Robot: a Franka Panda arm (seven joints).
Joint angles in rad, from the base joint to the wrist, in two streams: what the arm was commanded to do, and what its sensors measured. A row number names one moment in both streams.
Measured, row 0:
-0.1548 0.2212 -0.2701 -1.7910 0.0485 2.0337 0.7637
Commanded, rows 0 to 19:
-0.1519 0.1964 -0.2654 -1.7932 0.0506 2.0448 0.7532
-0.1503 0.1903 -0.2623 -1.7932 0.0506 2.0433 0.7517
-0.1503 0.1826 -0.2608 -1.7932 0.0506 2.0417 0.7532
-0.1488 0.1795 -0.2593 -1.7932 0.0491 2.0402 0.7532
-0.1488 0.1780 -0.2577 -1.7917 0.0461 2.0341 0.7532
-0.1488 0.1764 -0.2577 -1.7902 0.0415 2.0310 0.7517
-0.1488 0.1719 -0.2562 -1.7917 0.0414 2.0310 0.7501
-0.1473 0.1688 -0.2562 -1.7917 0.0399 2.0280 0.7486
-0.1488 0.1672 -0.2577 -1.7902 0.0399 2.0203 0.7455
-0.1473 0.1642 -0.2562 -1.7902 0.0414 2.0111 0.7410
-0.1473 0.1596 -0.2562 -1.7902 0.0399 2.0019 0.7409
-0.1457 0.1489 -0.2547 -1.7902 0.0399 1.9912 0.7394
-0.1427 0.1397 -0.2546 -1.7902 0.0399 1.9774 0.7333
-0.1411 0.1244 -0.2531 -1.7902 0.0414 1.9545 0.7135
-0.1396 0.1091 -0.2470 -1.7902 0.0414 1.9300 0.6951
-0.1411 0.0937 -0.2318 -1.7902 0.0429 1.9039 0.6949
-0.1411 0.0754 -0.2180 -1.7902 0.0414 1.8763 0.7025
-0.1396 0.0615 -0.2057 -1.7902 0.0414 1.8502 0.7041
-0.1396 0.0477 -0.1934 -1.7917 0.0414 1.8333 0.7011
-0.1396 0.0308 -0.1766 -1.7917 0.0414 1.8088 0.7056
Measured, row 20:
-0.1349 0.0889 -0.2227 -1.7849 0.0469 1.8751 0.7131
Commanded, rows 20 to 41:
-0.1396 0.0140 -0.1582 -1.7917 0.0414 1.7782 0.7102
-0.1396 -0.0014 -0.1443 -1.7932 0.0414 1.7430 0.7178
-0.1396 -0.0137 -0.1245 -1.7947 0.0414 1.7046 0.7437
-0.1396 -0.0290 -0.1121 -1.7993 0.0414 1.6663 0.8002
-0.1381 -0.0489 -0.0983 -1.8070 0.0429 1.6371 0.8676
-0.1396 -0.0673 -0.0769 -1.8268 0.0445 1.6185 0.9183
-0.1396 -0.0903 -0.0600 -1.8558 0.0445 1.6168 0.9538
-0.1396 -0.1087 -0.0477 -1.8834 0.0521 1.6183 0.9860
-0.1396 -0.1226 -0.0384 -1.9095 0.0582 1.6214 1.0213
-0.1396 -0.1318 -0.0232 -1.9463 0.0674 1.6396 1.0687
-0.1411 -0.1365 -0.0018 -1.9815 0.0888 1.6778 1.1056
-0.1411 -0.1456 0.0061 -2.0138 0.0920 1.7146 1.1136
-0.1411 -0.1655 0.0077 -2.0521 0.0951 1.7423 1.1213
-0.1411 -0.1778 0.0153 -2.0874 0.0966 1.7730 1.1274
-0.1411 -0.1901 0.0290 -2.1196 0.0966 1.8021 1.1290
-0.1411 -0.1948 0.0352 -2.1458 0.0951 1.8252 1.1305
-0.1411 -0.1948 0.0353 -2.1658 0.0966 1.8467 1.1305
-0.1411 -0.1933 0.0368 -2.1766 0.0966 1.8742 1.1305
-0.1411 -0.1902 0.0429 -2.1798 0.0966 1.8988 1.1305
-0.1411 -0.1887 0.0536 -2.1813 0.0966 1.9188 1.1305
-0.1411 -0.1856 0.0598 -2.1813 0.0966 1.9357 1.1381
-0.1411 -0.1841 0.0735 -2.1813 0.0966 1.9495 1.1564
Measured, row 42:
-0.1308 -0.1609 0.0336 -2.1595 0.0819 1.8991 1.1157
